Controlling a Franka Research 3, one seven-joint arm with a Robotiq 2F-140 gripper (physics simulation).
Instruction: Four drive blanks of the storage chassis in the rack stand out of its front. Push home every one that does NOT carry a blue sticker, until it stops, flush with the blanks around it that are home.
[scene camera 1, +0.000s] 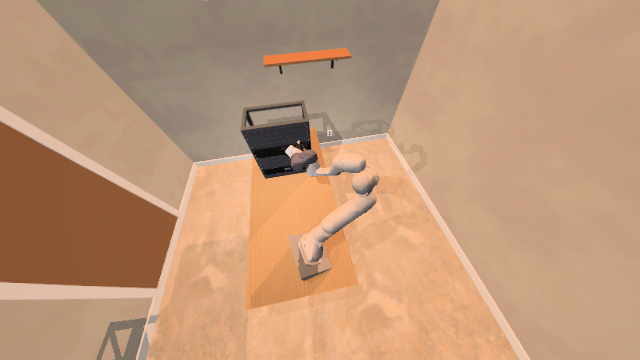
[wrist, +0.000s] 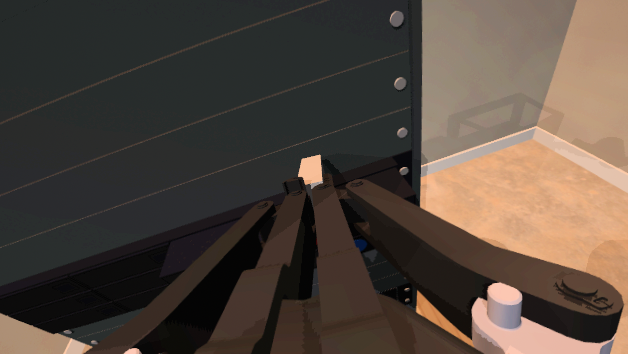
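The dark rack (scene camera 1: 275, 126) (wrist: 416, 100) stands at the far end. In the wrist view its storage chassis is a dark band of drive blanks (wrist: 95, 272) below the wide panels. One blank (wrist: 192, 250) left of the fingers stands out of the front; no sticker shows on its visible part. A second raised dark top (wrist: 385, 181) shows right of the fingers, and a blue sticker (wrist: 360, 245) shows below it, partly behind a finger link. My gripper (scene camera 1: 300, 146) (wrist: 314, 172) is shut and empty, its tips at the chassis's upper front. The fingers hide the blanks behind them.
Plain dark panels (wrist: 200, 120) with round screws rise above the chassis. An orange wall shelf (scene camera 1: 307, 57) hangs above and behind the rack. The arm's base plate (scene camera 1: 315, 272) is on the wooden surface (scene camera 1: 280, 215) in front of the rack.
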